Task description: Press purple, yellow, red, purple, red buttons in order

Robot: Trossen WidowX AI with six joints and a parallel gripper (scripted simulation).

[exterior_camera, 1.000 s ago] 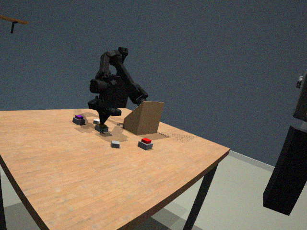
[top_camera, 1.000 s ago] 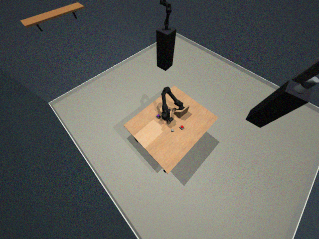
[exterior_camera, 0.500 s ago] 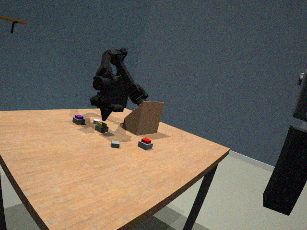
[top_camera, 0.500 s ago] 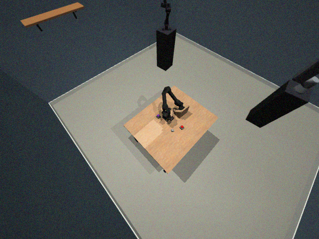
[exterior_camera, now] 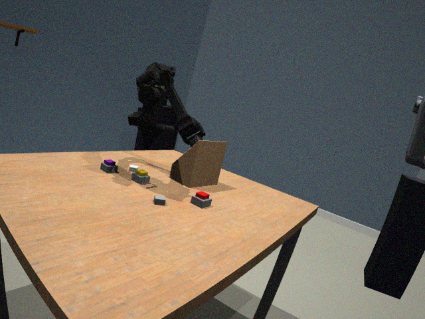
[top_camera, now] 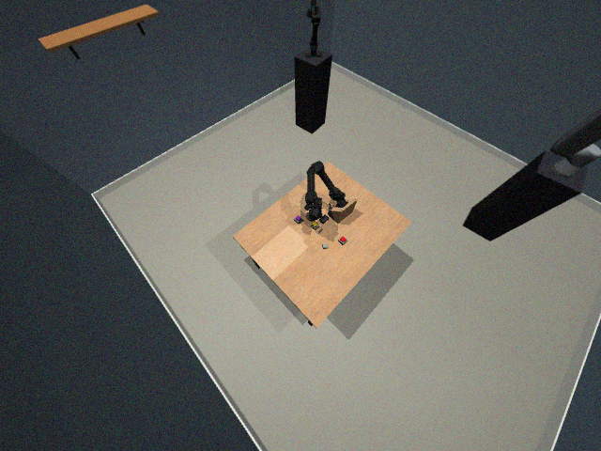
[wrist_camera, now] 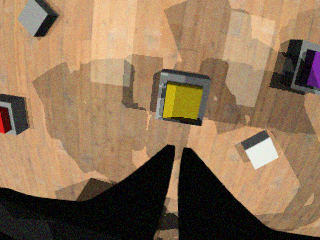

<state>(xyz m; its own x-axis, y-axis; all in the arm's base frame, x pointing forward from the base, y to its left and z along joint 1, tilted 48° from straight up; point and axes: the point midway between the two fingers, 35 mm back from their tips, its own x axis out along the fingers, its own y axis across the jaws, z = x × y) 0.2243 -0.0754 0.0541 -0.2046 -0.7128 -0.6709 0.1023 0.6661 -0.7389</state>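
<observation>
The red button lies 24 cm to the left of my gripper tip, 9 cm below it and 3 cm behind it. Round my gripper tip: yellow button: 9 cm below; purple button: 13 cm to the right, 9 cm below, 4 cm ahead; pale block: 11 cm below, 10 cm to the right, 6 cm behind.
</observation>
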